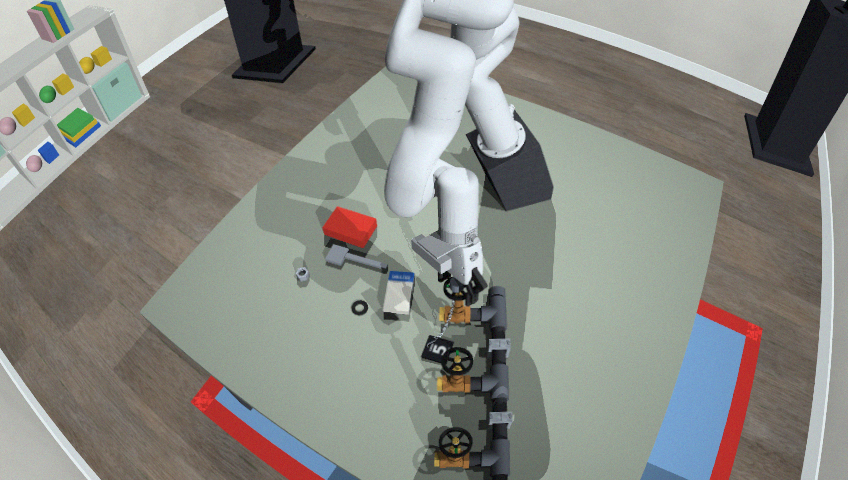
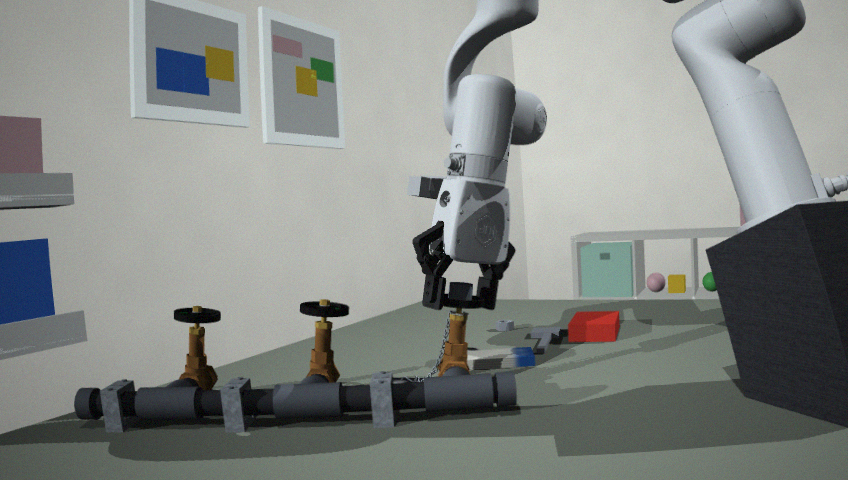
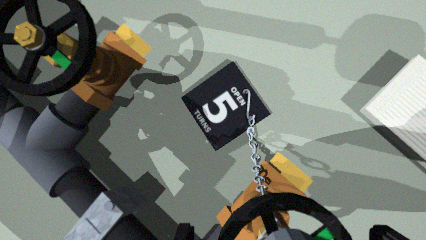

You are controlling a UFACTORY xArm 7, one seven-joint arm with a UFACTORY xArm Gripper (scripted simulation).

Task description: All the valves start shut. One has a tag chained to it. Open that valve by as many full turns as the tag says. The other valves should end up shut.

Path:
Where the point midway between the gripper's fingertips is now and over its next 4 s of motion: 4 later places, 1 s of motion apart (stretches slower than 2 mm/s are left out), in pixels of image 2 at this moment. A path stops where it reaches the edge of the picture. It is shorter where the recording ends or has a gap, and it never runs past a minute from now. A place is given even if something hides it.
My gripper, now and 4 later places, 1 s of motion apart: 459,308; 459,308; 458,308; 460,290; 462,259

